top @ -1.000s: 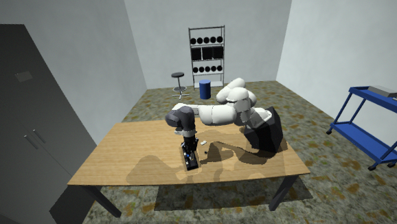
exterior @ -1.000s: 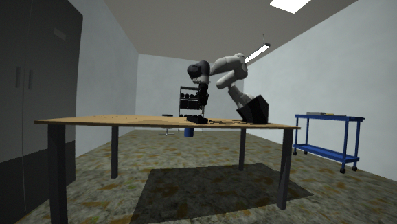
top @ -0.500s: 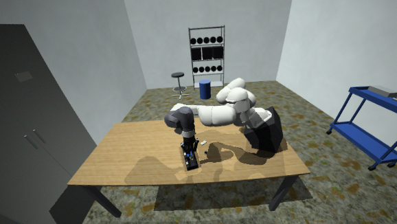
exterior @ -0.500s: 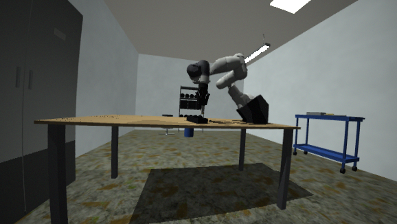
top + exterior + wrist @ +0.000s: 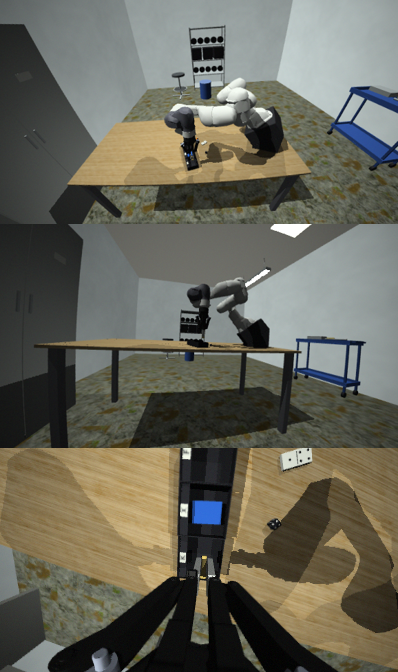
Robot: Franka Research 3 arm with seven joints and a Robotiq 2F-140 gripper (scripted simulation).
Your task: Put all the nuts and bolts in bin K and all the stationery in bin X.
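Right now the flat blue block is 2 cm ahead of my hand, 8 cm to the right of it and 8 cm below it. The rest, counted from my hand: brass bolt: 1 cm to the left, 3 cm below; grey piece: 2 cm ahead, 8 cm to the right, 9 cm below; black bin row: 3 cm ahead, 8 cm to the right, 8 cm below.
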